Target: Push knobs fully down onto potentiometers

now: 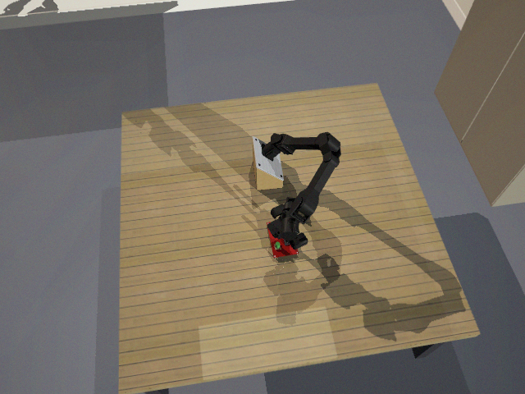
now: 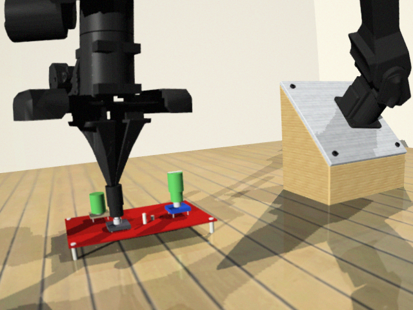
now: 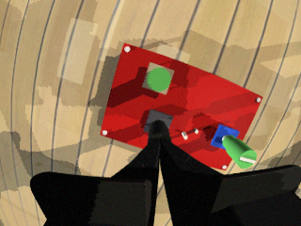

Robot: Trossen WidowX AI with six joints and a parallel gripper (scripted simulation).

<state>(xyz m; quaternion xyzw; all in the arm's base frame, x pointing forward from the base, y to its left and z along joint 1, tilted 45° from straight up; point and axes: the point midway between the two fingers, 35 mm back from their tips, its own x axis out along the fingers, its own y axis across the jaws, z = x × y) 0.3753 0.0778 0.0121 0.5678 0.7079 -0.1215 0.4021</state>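
Now: the black knob 2 cm below my gripper tip. Round my gripper tip: green knob 7 cm behind, 2 cm to the right, 1 cm below.
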